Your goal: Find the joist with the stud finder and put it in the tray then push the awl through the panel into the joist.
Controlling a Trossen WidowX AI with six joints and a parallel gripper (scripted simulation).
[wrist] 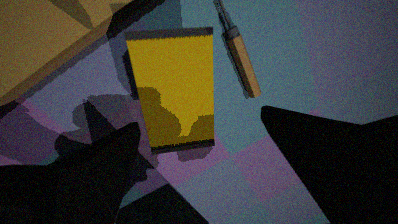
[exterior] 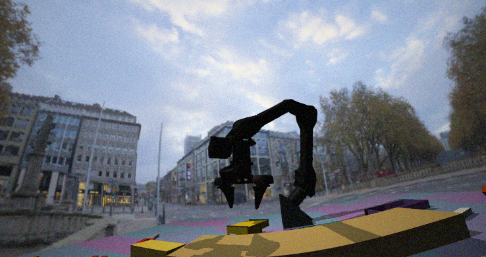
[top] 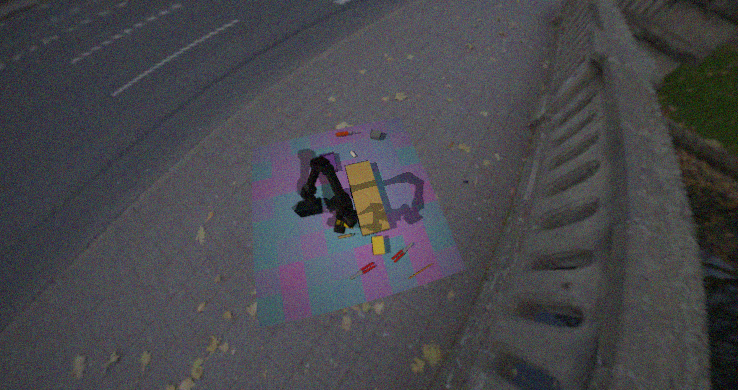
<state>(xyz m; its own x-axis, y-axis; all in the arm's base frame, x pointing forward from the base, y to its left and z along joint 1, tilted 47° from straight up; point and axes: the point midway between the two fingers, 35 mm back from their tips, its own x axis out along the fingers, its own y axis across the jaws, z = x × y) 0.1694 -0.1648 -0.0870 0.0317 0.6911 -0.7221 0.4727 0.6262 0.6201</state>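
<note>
The yellow stud finder lies 9 cm below my gripper tip and 2 cm to the left of it. The rest, counted from my gripper tip: yellow block (19 cm to the right, 16 cm ahead, 8 cm below); then purple tray (50 cm to the left, 9 cm below); then awl (9 cm below, 7 cm to the right, 1 cm ahead).
</note>
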